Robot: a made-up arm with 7 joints. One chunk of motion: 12 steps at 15 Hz.
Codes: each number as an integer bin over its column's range. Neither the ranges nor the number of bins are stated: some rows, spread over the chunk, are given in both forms.
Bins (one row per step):
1: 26 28 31 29 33 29
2: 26 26 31 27 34 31
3: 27 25 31 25 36 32
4: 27 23 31 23 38 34
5: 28 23 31 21 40 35
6: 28 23 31 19 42 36
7: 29 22 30 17 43 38
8: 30 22 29 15 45 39
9: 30 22 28 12 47 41
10: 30 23 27 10 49 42
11: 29 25 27 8 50 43
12: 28 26 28 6 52 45
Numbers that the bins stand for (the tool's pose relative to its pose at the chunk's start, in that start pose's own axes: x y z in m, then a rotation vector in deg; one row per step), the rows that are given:
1: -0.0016 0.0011 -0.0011 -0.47 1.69 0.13
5: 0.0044 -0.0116 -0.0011 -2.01 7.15 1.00
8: 0.0105 -0.0141 -0.0056 -3.16 11.05 1.58
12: 0.0044 -0.0040 -0.0078 -4.89 16.50 2.45
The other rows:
2: -0.0016 -0.0040 -0.0011 -0.85 2.47 0.42
3: 0.0014 -0.0065 -0.0011 -1.24 4.03 0.57
4: 0.0014 -0.0116 -0.0011 -1.62 5.59 0.86
6: 0.0044 -0.0116 -0.0011 -2.39 8.71 1.15
7: 0.0075 -0.0141 -0.0033 -2.78 9.49 1.44
9: 0.0105 -0.0141 -0.0078 -3.74 12.61 1.87
10: 0.0105 -0.0116 -0.0100 -4.12 14.16 2.02
11: 0.0075 -0.0065 -0.0100 -4.51 14.94 2.16

